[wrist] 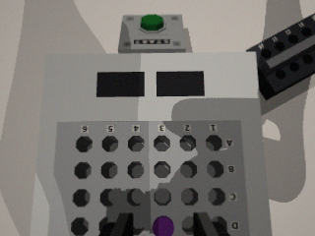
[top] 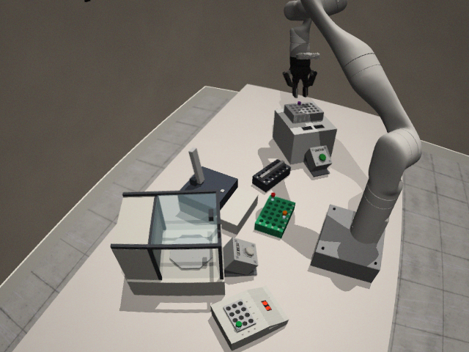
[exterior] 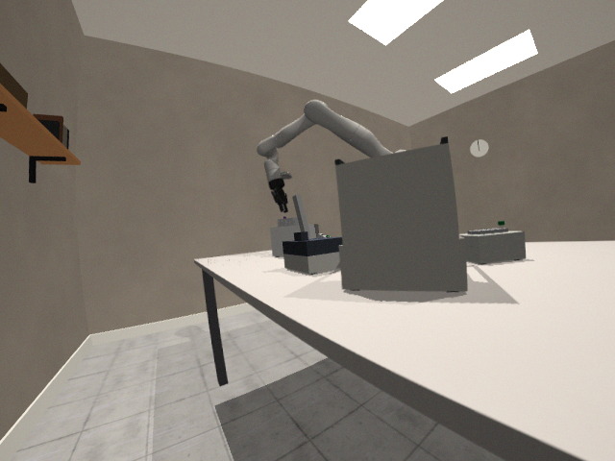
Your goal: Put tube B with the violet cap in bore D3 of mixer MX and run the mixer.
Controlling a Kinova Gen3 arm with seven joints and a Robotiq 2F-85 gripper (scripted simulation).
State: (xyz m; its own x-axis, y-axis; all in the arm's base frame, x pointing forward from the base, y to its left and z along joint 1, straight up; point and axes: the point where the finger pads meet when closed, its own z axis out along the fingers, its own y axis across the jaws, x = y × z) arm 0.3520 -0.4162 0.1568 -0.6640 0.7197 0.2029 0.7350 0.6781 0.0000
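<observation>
Now: hand 150 mm to the right of the green start key, 150 mm past it and 150 mm above it. From my hand the other things lie so: shaking block 70 mm below, 30 mm behind, 20 mm to the left; then red-capped tube 380 mm to the left, 190 mm below, 50 mm behind; then black magnet block 260 mm to the left, 200 mm below.
</observation>
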